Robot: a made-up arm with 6 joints. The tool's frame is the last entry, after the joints. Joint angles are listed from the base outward. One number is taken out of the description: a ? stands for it. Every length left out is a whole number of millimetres.
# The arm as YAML. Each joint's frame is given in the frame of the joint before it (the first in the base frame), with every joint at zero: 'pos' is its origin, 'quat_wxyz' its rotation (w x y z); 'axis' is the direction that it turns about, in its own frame. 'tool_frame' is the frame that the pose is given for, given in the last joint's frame.
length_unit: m
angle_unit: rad
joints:
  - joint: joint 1
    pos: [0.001, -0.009, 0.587]
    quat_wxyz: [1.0, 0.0, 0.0, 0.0]
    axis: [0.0, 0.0, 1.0]
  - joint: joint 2
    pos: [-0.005, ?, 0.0]
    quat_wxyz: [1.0, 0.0, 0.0, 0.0]
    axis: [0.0, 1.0, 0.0]
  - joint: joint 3
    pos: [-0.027, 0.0, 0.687]
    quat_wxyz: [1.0, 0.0, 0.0, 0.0]
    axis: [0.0, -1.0, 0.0]
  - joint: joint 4
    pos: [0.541, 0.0, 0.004]
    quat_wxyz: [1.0, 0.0, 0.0, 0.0]
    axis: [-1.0, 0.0, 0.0]
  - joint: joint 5
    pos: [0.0, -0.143, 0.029]
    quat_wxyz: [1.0, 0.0, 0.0, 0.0]
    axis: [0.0, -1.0, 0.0]
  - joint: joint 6
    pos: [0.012, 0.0, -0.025]
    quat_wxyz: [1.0, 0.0, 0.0, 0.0]
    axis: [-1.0, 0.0, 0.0]
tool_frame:
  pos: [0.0, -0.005, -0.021]
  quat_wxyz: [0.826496, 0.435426, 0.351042, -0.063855]
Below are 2 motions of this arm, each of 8 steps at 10 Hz.
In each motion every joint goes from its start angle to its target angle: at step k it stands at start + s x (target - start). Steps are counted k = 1, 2, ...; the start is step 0. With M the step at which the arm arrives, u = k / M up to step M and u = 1 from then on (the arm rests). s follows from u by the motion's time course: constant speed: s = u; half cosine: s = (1 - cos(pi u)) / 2; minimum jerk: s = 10 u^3 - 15 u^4 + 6 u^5.
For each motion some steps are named. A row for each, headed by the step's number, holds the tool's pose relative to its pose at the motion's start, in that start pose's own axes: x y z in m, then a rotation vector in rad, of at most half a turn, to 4 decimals.
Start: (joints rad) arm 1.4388 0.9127 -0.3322 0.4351 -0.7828 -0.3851
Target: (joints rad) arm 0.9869 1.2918 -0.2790 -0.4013 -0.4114 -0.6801
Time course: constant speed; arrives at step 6
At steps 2, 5, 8:
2: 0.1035 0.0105 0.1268 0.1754 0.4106 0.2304
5: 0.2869 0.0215 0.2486 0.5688 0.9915 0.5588
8: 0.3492 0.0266 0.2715 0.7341 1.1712 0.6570

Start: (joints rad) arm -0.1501 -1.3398 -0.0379 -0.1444 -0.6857 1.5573
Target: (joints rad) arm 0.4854 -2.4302 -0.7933 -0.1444 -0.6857 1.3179
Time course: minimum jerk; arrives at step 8
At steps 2, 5, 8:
2: -0.0130 -0.0227 -0.0786 0.0531 -0.0309 0.0644
5: 0.0791 -0.0108 -0.5502 0.3851 -0.1779 0.4692
8: 0.1660 0.0942 -0.7066 0.5379 -0.2220 0.6566

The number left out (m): 0.039
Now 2 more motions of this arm.
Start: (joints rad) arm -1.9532 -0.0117 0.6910 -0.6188 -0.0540 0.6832
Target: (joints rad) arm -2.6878 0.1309 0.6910 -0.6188 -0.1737 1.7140
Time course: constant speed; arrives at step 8
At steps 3, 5, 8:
3: -0.0192 -0.1090 0.0843 -0.2660 -0.2478 -0.4591
5: -0.0572 -0.1820 0.1387 -0.4351 -0.3652 -0.7811
8: -0.1503 -0.2849 0.2092 -0.6749 -0.4561 -1.2791

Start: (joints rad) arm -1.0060 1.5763 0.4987 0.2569 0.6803 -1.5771
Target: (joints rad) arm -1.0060 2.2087 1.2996 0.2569 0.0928 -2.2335
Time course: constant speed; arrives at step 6
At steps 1, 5, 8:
1: 0.0175 -0.0218 0.0555 0.1211 -0.0104 0.0365
5: 0.0384 -0.1554 0.2431 0.5790 -0.0896 0.2504
8: 0.0311 -0.1980 0.2786 0.6844 -0.1174 0.3206

